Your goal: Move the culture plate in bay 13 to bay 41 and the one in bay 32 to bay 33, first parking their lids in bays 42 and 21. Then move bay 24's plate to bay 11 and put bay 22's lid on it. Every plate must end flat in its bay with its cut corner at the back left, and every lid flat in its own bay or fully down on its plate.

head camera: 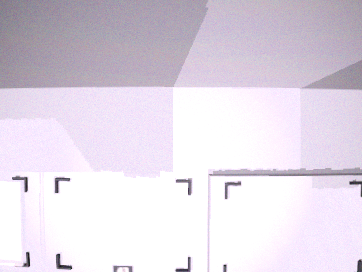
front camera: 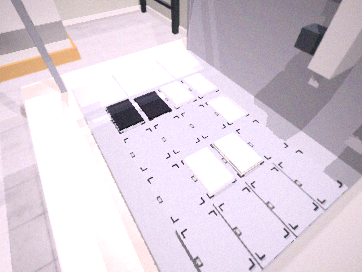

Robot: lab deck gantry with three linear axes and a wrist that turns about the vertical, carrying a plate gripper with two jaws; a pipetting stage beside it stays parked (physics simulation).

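Frame: origin at the robot's base, x back, y right, z up, level; metres.
Seen in the pictures: robot's base, origin of its link: (front camera: 106, 110).
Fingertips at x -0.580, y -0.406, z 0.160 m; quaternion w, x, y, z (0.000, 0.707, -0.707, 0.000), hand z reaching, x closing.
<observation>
Offsets run from my fingertips to a thing's middle. "pt": to the spot under its first point. Level surfaces: height alone.
In the front view, two dark pieces lie side by side at the back left: a left one @[dx +0.516, dy +0.363, dz -0.148 m] (front camera: 125, 115), with a thin pale edge, in what looks like bay 11, and a right one @[dx +0.516, dy +0.256, dz -0.156 m] (front camera: 153, 105) in bay 21. Beyond them white pieces lie in bay 31 @[pt dx +0.503, dy +0.155, dz -0.146 m] (front camera: 177, 94) and bay 41 @[pt dx +0.506, dy +0.045, dz -0.146 m] (front camera: 200, 84). A thin white piece @[dx +0.352, dy +0.042, dz -0.156 m] (front camera: 227, 108) lies in bay 42. Further forward a white piece @[dx +0.188, dy +0.256, dz -0.153 m] (front camera: 209, 171) lies in bay 23 and a thicker one @[dx +0.188, dy +0.149, dz -0.153 m] (front camera: 238, 152) in bay 33. All look flat; cut corners are too small to tell. The gripper does not show in either view.
The pale deck @[dz -0.160 m] (front camera: 137, 185) carries black corner marks. A pale beam (front camera: 336, 47) and a dark box (front camera: 309, 39) hang at the upper right. A grey post (front camera: 41, 47) stands at the left. In the head view, a white piece @[pt dx +0.299, dy +0.040, dz -0.152 m] (head camera: 10, 222) is cut off at the left edge beside a marked bay.
</observation>
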